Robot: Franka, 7 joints.
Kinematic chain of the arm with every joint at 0, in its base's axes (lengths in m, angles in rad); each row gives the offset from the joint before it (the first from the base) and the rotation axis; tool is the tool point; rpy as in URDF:
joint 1: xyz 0 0 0.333 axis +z
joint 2: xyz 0 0 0 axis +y
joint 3: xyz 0 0 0.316 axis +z
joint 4: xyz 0.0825 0 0 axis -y
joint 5: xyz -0.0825 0 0.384 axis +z
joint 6: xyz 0 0 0 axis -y
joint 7: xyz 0.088 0 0 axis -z
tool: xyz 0 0 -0.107 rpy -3.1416 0 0
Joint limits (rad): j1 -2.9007..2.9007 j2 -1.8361..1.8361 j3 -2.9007..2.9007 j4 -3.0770..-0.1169 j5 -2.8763..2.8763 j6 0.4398..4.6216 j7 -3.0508..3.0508
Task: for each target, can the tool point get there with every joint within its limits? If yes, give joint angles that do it. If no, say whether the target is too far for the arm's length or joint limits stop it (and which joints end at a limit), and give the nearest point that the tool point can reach.
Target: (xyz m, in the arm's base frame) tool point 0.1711 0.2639 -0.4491
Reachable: no: joint limits stop it (at a limit: joint 2) | nearest point 0.1687 0.2601 -0.3601 | short by 0.089 m
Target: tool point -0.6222 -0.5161 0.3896
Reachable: yes | joints -1.9719 1.0102 -0.8114 -1.0521 2.1676 2.5713 0.0144
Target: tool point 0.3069 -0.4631 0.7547
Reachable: yes | joints -1.1316 0.2107 -0.1266 -1.2670 1.6698 0.9985 0.7622
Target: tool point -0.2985 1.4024 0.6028
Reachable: no: too far | nearest point -0.1755 0.8246 0.4916 | short by 0.601 m
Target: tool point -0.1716 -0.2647 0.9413
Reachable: yes | joints 2.4335 -0.7512 0.4306 -1.2787 -1.9303 3.7166 1.9086
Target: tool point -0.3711 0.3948 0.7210
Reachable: yes | joints 0.6419 -0.5766 1.4738 -1.7825 -2.0618 1.3753 0.4799
